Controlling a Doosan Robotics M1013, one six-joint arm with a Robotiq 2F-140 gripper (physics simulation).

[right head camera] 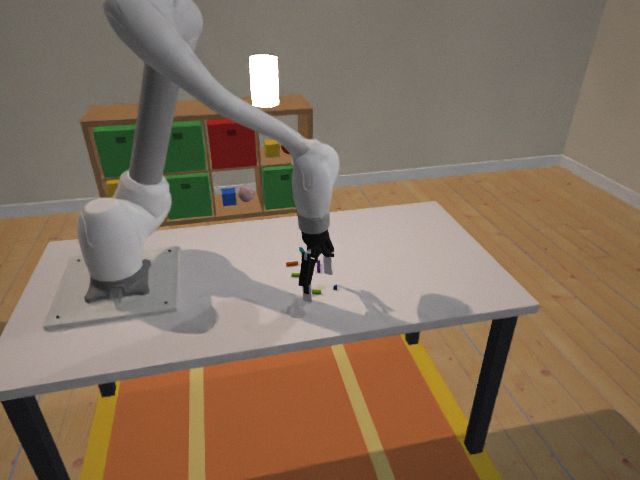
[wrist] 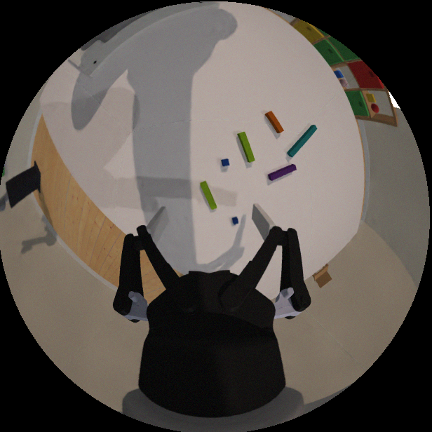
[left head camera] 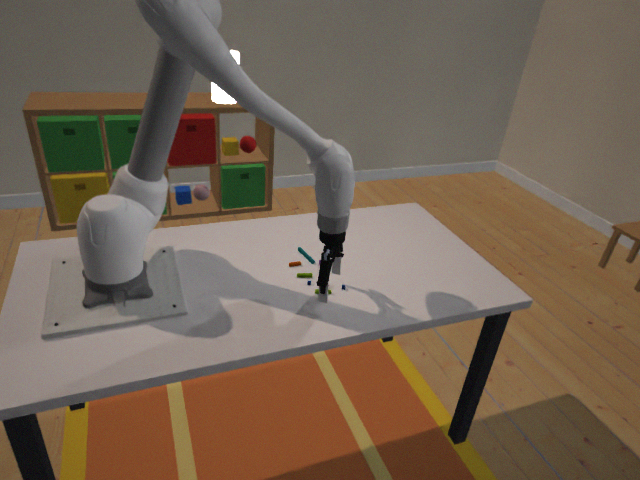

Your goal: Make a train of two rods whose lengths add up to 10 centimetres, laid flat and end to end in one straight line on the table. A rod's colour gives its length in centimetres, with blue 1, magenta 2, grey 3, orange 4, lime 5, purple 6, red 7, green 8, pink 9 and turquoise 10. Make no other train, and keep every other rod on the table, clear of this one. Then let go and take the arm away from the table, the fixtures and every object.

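Places are measured from the arm's base along level axes (x left, y back, z up), in millimetres.
Pixels of known places: gripper, fingertip midpoint: (right head camera: 318,286) (left head camera: 329,286); arm's base, link origin: (right head camera: 120,281) (left head camera: 117,284).
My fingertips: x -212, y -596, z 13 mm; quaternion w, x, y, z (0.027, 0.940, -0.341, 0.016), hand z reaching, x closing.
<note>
For each thing: its top centre in the pictures, then the offset to it from my fingertips. Level surfaces: height alone.
- orange rod, top centre: (left head camera: 295,262) (right head camera: 292,262) dx +184, dy +45, dz -20 mm
- turquoise rod, top centre: (left head camera: 306,254) (right head camera: 305,254) dx +225, dy -13, dz -20 mm
- purple rod, top centre: (right head camera: 318,265) dx +145, dy -38, dz -20 mm
- table, surface height: dz -30 mm
My gripper (left head camera: 329,280) (right head camera: 317,280) (wrist: 209,212) is open and empty, fingers wide apart above the table. One lime rod (left head camera: 329,292) (right head camera: 316,291) (wrist: 208,195) lies just ahead of the fingertips in the wrist view. The other lime rod (left head camera: 304,275) (right head camera: 295,274) (wrist: 246,147) lies farther off, apart and roughly parallel. A blue rod (left head camera: 343,286) (right head camera: 335,287) (wrist: 235,220) shows between the fingers in the wrist view; another blue rod (left head camera: 309,282) (wrist: 225,162) lies between the lime rods. The fingers partly cover the near lime rod in the head views.
An orange rod (left head camera: 295,264) (right head camera: 292,263) (wrist: 274,122), a turquoise rod (left head camera: 306,255) (right head camera: 301,250) (wrist: 302,140) and a purple rod (right head camera: 318,266) (wrist: 282,172) lie separately beyond the lime rods on the table (left head camera: 413,248) (right head camera: 413,248). The arm's base plate (left head camera: 62,320) is at the left.
</note>
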